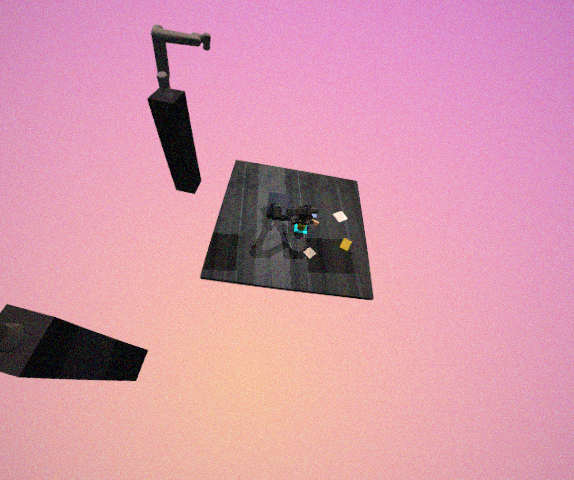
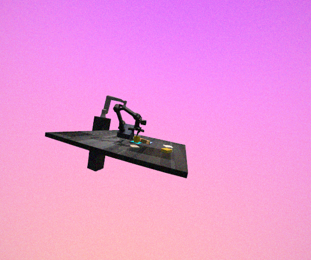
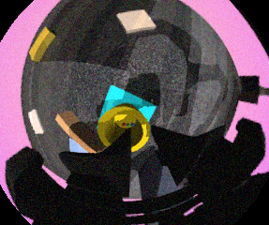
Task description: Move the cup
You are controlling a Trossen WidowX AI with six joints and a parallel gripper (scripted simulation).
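My gripper tip is 20 mm short of the cup, 10 mm to the right of it and 30 mm above it. The rest, counted from my gripper tip: cyan pad: 20 mm ahead, 20 mm to the left, 70 mm below; pale blue patch: 90 mm ahead, 210 mm to the left, 70 mm below; brown block: 60 mm ahead, 110 mm to the left, 50 mm below.
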